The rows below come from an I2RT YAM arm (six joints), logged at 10 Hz.
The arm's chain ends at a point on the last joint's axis. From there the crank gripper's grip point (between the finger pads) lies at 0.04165 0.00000 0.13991 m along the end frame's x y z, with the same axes.
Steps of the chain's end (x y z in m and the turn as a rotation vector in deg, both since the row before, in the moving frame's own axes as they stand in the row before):
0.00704, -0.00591, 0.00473, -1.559, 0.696, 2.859
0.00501, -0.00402, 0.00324, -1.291, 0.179, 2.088
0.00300, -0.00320, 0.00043, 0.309, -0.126, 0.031
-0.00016, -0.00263, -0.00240, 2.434, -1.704, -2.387
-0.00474, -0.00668, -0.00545, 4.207, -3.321, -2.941
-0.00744, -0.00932, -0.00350, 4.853, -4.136, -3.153
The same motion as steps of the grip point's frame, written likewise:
0.00859, 0.00001, 0.00413, -1.559, 0.696, 2.859
0.00536, 0.00066, 0.00306, -1.291, 0.179, 2.088
0.00269, -0.00393, 0.00052, 0.309, -0.126, 0.031
-0.00450, -0.01024, -0.00139, 2.434, -1.704, -2.387
-0.01322, -0.01895, -0.00373, 4.207, -3.321, -2.941
-0.01801, -0.02328, -0.00146, 4.853, -4.136, -3.153

